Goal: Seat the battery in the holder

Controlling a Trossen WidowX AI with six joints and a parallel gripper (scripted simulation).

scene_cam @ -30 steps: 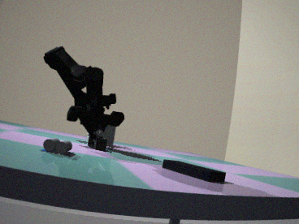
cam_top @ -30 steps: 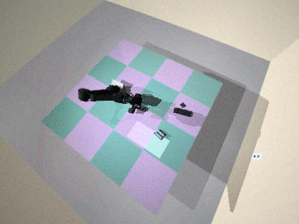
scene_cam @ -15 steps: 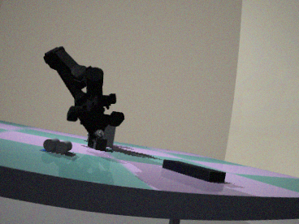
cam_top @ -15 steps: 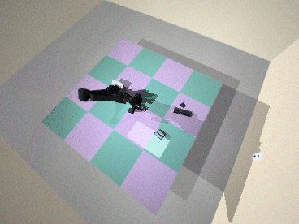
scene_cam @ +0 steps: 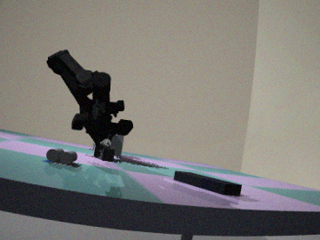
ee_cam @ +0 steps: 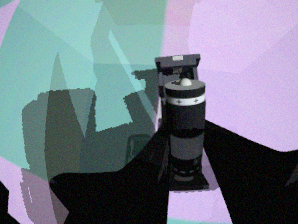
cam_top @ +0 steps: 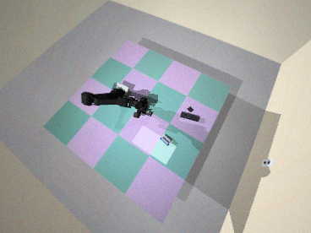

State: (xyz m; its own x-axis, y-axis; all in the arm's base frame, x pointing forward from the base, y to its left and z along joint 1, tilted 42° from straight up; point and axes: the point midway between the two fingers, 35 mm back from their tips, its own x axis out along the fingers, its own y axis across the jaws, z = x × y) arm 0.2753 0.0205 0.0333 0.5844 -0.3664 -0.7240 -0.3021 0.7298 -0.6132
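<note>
My gripper tip is now 10 mm below the battery. Also, from my gripper tip: long black block (330 mm ahead, 210 mm to the left, 10 mm below); then small dark piece (300 mm ahead, 270 mm to the left, 30 mm below).
</note>
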